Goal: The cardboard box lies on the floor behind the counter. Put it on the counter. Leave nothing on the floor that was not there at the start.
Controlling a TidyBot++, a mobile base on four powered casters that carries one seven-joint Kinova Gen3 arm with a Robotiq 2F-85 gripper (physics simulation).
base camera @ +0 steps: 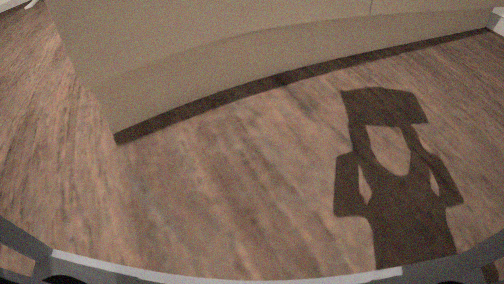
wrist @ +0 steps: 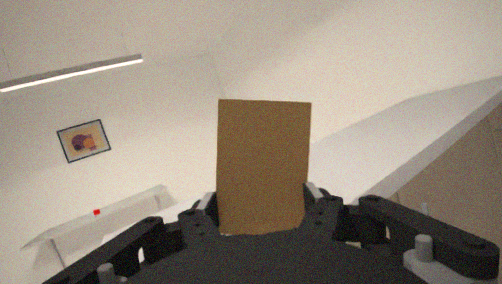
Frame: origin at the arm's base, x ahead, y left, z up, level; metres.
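Where they show: gripper, fingertip midpoint: (wrist: 260,200).
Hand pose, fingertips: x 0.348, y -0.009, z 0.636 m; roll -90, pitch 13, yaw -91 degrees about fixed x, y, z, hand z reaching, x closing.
After its pixels a point has its place.
The brown cardboard box (wrist: 262,155) @(x 0.343, y -0.021, z 0.666 m) is held upright between the fingers of my gripper (wrist: 260,200) @(x 0.348, y -0.009, z 0.636 m) in the wrist view. My gripper is shut on it, with one finger against each side. The counter (wrist: 380,150) @(x 0.800, y -0.316, z 0.513 m) (base camera: 200,45) @(x 0.480, y 0.088, z -0.243 m) shows its pale top and tan drawer side at the right of the wrist view, and its tan base panel across the top of the base camera view. The box is seen against the wall and the counter top. The gap between the box and the counter top cannot be judged.
In the base camera view, the wooden floor (base camera: 200,200) @(x 0.298, y 0.083, z -0.397 m) bears the shadow of my arm (base camera: 410,225), and the counter's near corner is at left. In the wrist view, a pale table (wrist: 125,215) with a red object (wrist: 96,212) @(x 2.739, y 1.982, z 0.346 m), a framed picture (wrist: 84,141) @(x 3.232, y 2.151, z 1.230 m) and a ceiling lamp (wrist: 75,72) @(x 2.301, y 1.341, z 1.683 m) show at left.
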